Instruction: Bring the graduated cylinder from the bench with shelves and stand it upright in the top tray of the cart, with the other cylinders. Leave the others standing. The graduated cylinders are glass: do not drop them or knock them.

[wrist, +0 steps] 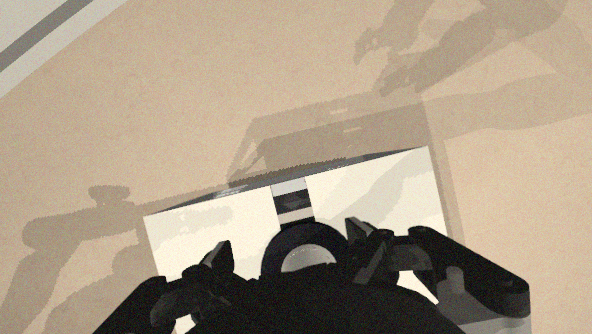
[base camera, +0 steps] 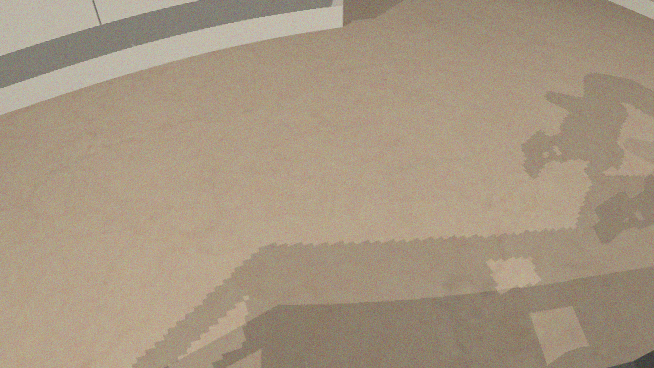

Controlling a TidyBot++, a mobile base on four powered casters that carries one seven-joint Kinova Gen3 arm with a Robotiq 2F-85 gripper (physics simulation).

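Frame: origin at the arm's base, x ahead, y left, z up, level; centimetres.
Where they show: gripper, fingertip midpoint: [wrist: 290, 241].
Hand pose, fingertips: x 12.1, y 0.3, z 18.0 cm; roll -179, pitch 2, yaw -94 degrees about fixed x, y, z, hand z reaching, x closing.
After its pixels a point has its place.
My gripper [wrist: 290, 241] @(z 18.0, x 12.1, y 0.3 cm) is open, with its two black fingers wide apart at the bottom of the wrist view and no object seen between them. It points down over a white-topped box with a dark central strip, which looks like my own base [wrist: 370, 185] @(z -1.4, x 11.0, y -13.5 cm). The graduated cylinder, the other cylinders and the cart's top tray do not show in either view. The bench with shelves cannot be made out for certain.
A pale cabinet or bench foot [base camera: 200, 42] @(z -36.5, x 94.2, y 29.8 cm) with a grey band runs along the upper left of the base view; a similar pale edge [wrist: 60, 47] @(z -38.8, x 78.8, y 69.2 cm) crosses the wrist view's upper left corner. Shadows of the arm and base lie on the tan floor [base camera: 300, 150] @(z -39.7, x 53.7, y 3.5 cm) [wrist: 165, 100] @(z -39.7, x 50.1, y 35.8 cm).
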